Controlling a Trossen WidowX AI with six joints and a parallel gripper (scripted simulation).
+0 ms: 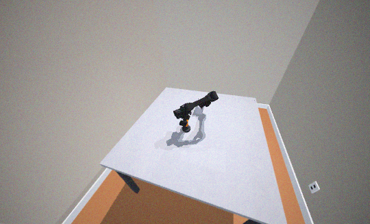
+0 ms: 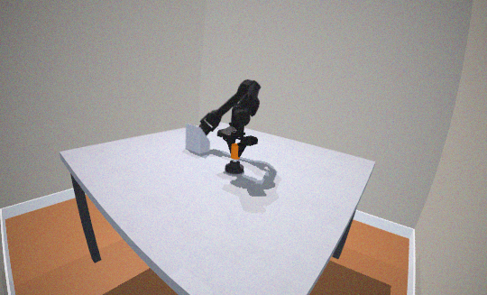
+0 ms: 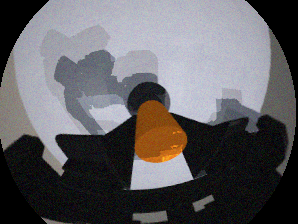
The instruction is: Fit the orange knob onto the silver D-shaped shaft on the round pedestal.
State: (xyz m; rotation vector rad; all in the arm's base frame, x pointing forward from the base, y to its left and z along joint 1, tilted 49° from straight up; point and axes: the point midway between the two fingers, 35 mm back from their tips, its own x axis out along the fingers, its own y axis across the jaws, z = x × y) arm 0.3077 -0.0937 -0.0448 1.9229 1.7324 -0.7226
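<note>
The round pedestal is 4 cm below my gripper tip. The rest, counted from my gripper tip: orange knob 3 cm above.
</note>
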